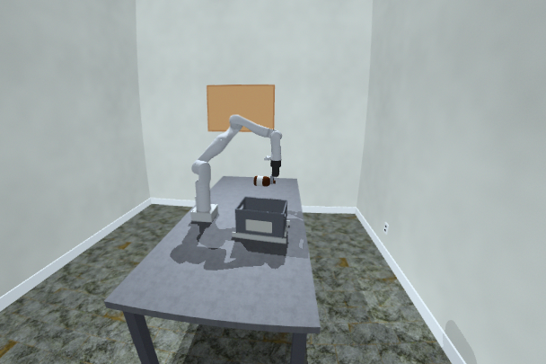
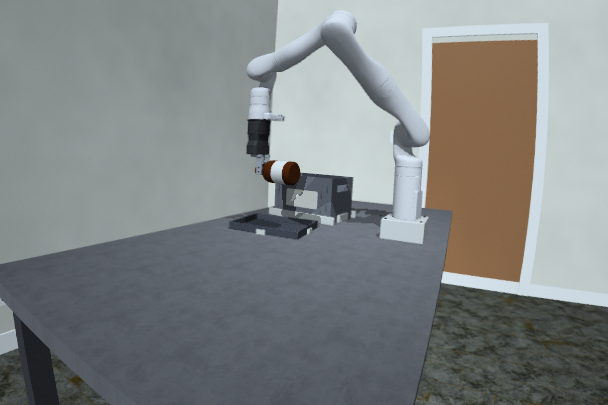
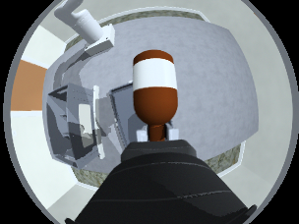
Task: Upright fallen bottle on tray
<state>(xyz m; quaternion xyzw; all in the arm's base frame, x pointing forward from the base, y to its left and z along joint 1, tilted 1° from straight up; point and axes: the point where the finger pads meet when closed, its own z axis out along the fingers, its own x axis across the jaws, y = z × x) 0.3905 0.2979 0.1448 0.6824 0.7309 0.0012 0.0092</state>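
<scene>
The bottle lies 5 cm behind my hand and 1 cm below it. From my hand the other things lie so: tray 19 cm below, 5 cm to the right, 2 cm behind; crate 34 cm to the right, 12 cm below, 3 cm ahead.
</scene>
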